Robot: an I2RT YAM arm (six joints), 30 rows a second.
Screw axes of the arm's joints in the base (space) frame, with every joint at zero. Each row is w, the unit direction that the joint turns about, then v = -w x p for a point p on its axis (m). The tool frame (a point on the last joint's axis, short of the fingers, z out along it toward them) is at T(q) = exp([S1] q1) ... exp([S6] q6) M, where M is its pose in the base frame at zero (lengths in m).
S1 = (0, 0, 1, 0, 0, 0)
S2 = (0, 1, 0, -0.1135, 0, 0.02)
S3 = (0, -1, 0, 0.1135, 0, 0.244)
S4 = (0, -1, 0, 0.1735, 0, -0.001)
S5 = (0, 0, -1, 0, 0.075, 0)
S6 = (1, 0, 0, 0, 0.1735, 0)
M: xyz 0.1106 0 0.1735 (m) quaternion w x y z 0.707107 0 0.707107 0
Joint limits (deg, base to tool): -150..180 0..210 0..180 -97..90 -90..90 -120..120
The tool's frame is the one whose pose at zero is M.
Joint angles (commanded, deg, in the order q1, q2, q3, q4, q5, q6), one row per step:
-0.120 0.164 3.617 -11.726 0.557 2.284
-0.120 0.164 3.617 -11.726 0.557 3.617
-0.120 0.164 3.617 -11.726 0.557 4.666
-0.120 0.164 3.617 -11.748 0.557 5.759
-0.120 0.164 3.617 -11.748 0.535 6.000
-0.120 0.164 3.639 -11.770 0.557 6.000
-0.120 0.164 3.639 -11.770 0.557 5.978
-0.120 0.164 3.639 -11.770 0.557 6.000
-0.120 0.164 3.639 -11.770 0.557 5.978
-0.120 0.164 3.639 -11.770 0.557 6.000
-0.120 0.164 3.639 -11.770 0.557 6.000
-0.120 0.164 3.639 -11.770 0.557 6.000
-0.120 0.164 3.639 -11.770 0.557 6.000
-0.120 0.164 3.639 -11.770 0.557 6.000
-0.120 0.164 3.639 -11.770 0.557 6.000
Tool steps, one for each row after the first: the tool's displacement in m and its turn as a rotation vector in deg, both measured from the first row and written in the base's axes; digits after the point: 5 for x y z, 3 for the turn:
0.00000 0.00000 0.00000 1.319 -0.016 -0.192
0.00000 0.00000 0.00000 2.357 -0.028 -0.343
-0.00001 0.00000 -0.00004 3.439 -0.019 -0.501
-0.00001 0.00001 -0.00004 3.680 -0.021 -0.514
-0.00003 0.00000 0.00005 3.677 -0.022 -0.535
-0.00003 0.00000 0.00005 3.655 -0.022 -0.532
-0.00003 0.00000 0.00005 3.677 -0.022 -0.535
-0.00003 0.00000 0.00005 3.655 -0.022 -0.532
-0.00003 0.00000 0.00005 3.677 -0.022 -0.535
-0.00003 0.00000 0.00005 3.677 -0.022 -0.535
-0.00003 0.00000 0.00005 3.677 -0.022 -0.535
-0.00003 0.00000 0.00005 3.677 -0.022 -0.535
-0.00003 0.00000 0.00005 3.677 -0.022 -0.535
-0.00003 0.00000 0.00005 3.677 -0.022 -0.535

